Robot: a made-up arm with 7 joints. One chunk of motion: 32 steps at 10 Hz.
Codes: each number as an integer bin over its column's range. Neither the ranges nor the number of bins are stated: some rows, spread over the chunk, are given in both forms.
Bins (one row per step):
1: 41 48 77 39 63 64
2: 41 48 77 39 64 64
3: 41 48 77 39 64 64
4: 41 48 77 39 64 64
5: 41 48 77 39 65 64
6: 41 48 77 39 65 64
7: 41 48 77 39 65 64
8: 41 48 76 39 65 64
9: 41 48 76 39 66 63
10: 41 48 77 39 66 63
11: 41 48 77 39 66 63
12: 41 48 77 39 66 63
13: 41 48 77 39 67 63
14: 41 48 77 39 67 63
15: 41 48 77 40 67 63
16: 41 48 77 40 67 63
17: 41 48 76 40 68 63
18: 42 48 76 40 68 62
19: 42 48 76 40 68 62
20: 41 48 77 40 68 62
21: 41 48 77 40 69 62
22: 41 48 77 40 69 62
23: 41 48 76 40 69 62
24: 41 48 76 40 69 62
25: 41 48 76 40 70 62
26: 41 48 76 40 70 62
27: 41 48 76 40 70 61
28: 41 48 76 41 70 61
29: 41 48 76 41 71 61
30: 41 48 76 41 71 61
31: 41 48 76 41 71 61
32: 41 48 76 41 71 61
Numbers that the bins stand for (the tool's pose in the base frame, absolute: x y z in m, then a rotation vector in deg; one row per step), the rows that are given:
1: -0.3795 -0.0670 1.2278 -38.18 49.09 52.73
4: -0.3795 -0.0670 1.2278 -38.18 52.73 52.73
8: -0.3795 -0.0670 1.1831 -38.18 56.36 52.73
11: -0.3795 -0.0670 1.2278 -38.18 60.00 49.09
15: -0.3795 -0.0670 1.2278 -34.55 63.64 49.09
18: -0.3348 -0.0670 1.1831 -34.55 67.27 45.45
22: -0.3795 -0.0670 1.2278 -34.55 70.91 45.45
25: -0.3795 -0.0670 1.1831 -34.55 74.55 45.45
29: -0.3795 -0.0670 1.1831 -30.91 78.18 41.82
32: -0.3795 -0.0670 1.1831 -30.91 78.18 41.82
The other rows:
2: -0.3795 -0.0670 1.2278 -38.18 52.73 52.73
3: -0.3795 -0.0670 1.2278 -38.18 52.73 52.73
5: -0.3795 -0.0670 1.2278 -38.18 56.36 52.73
6: -0.3795 -0.0670 1.2278 -38.18 56.36 52.73
7: -0.3795 -0.0670 1.2278 -38.18 56.36 52.73
9: -0.3795 -0.0670 1.1831 -38.18 60.00 49.09
10: -0.3795 -0.0670 1.2278 -38.18 60.00 49.09
12: -0.3795 -0.0670 1.2278 -38.18 60.00 49.09
13: -0.3795 -0.0670 1.2278 -38.18 63.64 49.09
14: -0.3795 -0.0670 1.2278 -38.18 63.64 49.09
16: -0.3795 -0.0670 1.2278 -34.55 63.64 49.09
17: -0.3795 -0.0670 1.1831 -34.55 67.27 49.09
19: -0.3348 -0.0670 1.1831 -34.55 67.27 45.45
20: -0.3795 -0.0670 1.2278 -34.55 67.27 45.45
21: -0.3795 -0.0670 1.2278 -34.55 70.91 45.45
23: -0.3795 -0.0670 1.1831 -34.55 70.91 45.45
24: -0.3795 -0.0670 1.1831 -34.55 70.91 45.45
26: -0.3795 -0.0670 1.1831 -34.55 74.55 45.45
27: -0.3795 -0.0670 1.1831 -34.55 74.55 41.82
28: -0.3795 -0.0670 1.1831 -30.91 74.55 41.82
30: -0.3795 -0.0670 1.1831 -30.91 78.18 41.82
31: -0.3795 -0.0670 1.1831 -30.91 78.18 41.82

